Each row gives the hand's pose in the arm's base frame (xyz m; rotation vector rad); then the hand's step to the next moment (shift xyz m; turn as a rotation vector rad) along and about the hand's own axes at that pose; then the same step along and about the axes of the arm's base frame.
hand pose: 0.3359 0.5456 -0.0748 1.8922 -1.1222 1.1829
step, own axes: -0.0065 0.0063 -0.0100 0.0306 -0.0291 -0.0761
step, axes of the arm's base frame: -0.0109 0.0078 -0.0015 0.0046 0.0664 0.0561
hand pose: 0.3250 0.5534 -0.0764 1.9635 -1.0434 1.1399
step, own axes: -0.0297 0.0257 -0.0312 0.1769 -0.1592 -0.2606
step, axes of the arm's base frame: -0.0438 0.0223 -0.0100 0.0897 0.2335 0.2490
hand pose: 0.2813 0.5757 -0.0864 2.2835 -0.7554 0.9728
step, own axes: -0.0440 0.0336 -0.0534 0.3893 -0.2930 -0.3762
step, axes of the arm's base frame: -0.0727 0.0242 0.0067 0.2498 0.3435 0.4455
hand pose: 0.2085 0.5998 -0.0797 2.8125 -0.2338 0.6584
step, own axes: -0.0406 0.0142 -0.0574 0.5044 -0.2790 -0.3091
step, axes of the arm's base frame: -0.0627 0.0060 0.0342 0.3767 0.3005 0.4423
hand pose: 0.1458 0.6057 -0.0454 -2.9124 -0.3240 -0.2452
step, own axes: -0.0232 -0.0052 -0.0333 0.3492 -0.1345 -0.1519
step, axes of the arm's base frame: -0.0282 -0.0068 0.0288 0.2832 0.1654 0.2357
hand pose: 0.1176 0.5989 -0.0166 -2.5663 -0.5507 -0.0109
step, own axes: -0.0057 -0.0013 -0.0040 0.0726 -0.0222 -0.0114
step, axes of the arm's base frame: -0.0053 -0.0031 0.0035 0.0592 0.0396 0.0287
